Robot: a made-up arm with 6 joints. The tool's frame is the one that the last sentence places. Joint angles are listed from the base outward.
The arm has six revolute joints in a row. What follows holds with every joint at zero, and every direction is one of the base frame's.
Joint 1 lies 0.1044 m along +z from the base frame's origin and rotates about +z.
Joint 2 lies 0.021 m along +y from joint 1 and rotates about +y.
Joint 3 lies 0.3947 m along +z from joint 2 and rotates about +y.
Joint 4 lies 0.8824 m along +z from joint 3 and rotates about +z.
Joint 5 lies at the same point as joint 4 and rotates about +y.
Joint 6 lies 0.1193 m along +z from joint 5 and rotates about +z.
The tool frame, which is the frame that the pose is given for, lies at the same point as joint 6; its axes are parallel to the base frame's.
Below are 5 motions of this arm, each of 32 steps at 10 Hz.
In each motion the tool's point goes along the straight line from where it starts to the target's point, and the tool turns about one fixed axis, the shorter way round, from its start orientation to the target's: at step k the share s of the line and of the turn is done. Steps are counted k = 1, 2, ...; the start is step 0. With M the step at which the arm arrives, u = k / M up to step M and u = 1 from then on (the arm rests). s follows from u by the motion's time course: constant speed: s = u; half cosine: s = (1 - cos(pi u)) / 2; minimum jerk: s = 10 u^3 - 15 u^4 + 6 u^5.
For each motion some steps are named. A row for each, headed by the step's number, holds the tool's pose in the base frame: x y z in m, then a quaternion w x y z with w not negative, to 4 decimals.
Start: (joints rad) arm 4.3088 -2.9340 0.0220 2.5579 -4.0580 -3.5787
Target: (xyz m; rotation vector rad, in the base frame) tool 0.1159 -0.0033 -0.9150 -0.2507 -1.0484 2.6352
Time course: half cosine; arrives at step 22
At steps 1, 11, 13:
1: 0.1413 0.1441 -1.0875 0.5374 0.2906 0.4409 -0.6576
11: 0.1287 0.0708 -1.0017 0.2131 0.2048 0.4357 -0.8502
13: 0.1251 0.0499 -0.9773 0.1127 0.1741 0.4220 -0.8826

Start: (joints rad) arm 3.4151 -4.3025 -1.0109 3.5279 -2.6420 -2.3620
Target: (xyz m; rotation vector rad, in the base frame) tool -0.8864 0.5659 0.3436 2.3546 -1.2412 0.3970
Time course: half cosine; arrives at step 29
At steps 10, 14, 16, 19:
10: -0.9577 -0.0846 0.3433 0.0585 0.9497 -0.1987 0.2351
14: -0.9376 0.0989 0.3434 0.1065 0.9325 -0.2729 0.2115
16: -0.9271 0.1946 0.3434 0.1311 0.9203 -0.3106 0.1985
19: -0.9122 0.3304 0.3435 0.1656 0.8993 -0.3630 0.1792

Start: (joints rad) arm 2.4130 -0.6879 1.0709 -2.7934 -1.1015 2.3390
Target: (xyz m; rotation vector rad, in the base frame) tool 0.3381 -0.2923 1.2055 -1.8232 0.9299 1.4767
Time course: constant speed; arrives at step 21
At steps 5, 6, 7, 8, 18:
5: -0.0578 -0.0047 1.2321 0.3733 -0.6820 0.0203 0.6286
6: -0.0330 -0.0227 1.2305 0.3702 -0.6848 0.0414 0.6263
7: -0.0083 -0.0407 1.2288 0.3669 -0.6873 0.0626 0.6237
8: 0.0165 -0.0586 1.2272 0.3635 -0.6895 0.0837 0.6209
18: 0.2639 -0.2384 1.2105 0.3201 -0.6934 0.2910 0.5762

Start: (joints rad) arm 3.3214 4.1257 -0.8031 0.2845 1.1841 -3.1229
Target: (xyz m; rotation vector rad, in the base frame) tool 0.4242 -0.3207 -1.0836 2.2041 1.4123 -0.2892
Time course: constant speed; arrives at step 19
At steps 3, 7, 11, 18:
3: 0.5719 -0.0034 -1.0193 0.5975 0.2016 0.7757 -0.0245
7: 0.5350 -0.0827 -1.0354 0.5375 0.3807 0.7509 -0.0484
11: 0.4980 -0.1620 -1.0515 0.4578 0.5457 0.6984 -0.0706
18: 0.4334 -0.3009 -1.0796 0.2797 0.7828 0.5463 -0.1026

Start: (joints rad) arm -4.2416 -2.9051 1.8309 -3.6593 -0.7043 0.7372
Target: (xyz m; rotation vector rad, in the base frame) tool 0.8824 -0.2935 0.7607 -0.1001 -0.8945 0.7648
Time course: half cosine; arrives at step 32
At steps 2, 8, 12, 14, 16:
2: 0.4353 -0.8038 0.2484 0.9096 0.0200 0.2594 -0.3239
8: 0.4971 -0.7333 0.3192 0.9583 0.0103 0.1650 -0.2333
12: 0.5703 -0.6497 0.4031 0.9916 -0.0015 0.0490 -0.1200
14: 0.6126 -0.6014 0.4516 0.9984 -0.0083 -0.0189 -0.0529
16: 0.6567 -0.5511 0.5021 0.9957 -0.0152 -0.0894 0.0175

